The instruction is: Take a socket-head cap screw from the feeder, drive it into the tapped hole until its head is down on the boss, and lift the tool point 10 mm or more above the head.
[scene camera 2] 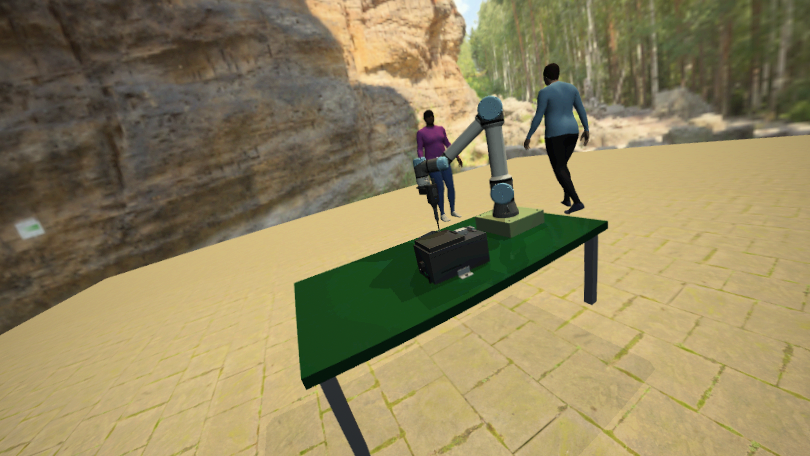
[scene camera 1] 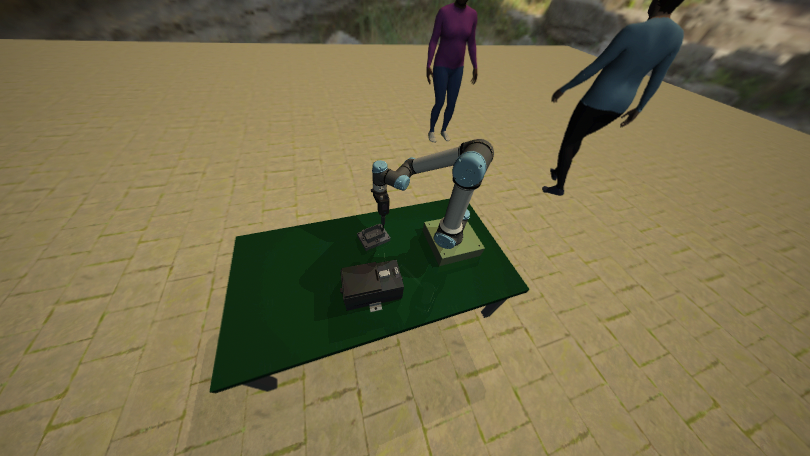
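Observation:
My screwdriver (scene camera 1: pixel 383 226) (scene camera 2: pixel 438 227) points down from the wrist. In scene camera 1 its tip is at the right side of the grey metal housing (scene camera 1: pixel 367 244); whether it touches a screw or the boss is too small to tell. The housing lies on the green table behind the feeder and is hidden by the feeder in scene camera 2. The black box-shaped screw feeder (scene camera 1: pixel 362 278) (scene camera 2: pixel 461 257) stands nearer the front edge, with a light panel on its top. No screw, tapped hole or screw head can be made out.
The arm's square base block (scene camera 1: pixel 459 253) (scene camera 2: pixel 510 227) stands right of the housing on the green table (scene camera 1: pixel 272 317) (scene camera 2: pixel 351 317). A person in purple (scene camera 1: pixel 455 33) (scene camera 2: pixel 432 141) and a person in blue (scene camera 1: pixel 637 62) (scene camera 2: pixel 561 107) are on the paving behind the table.

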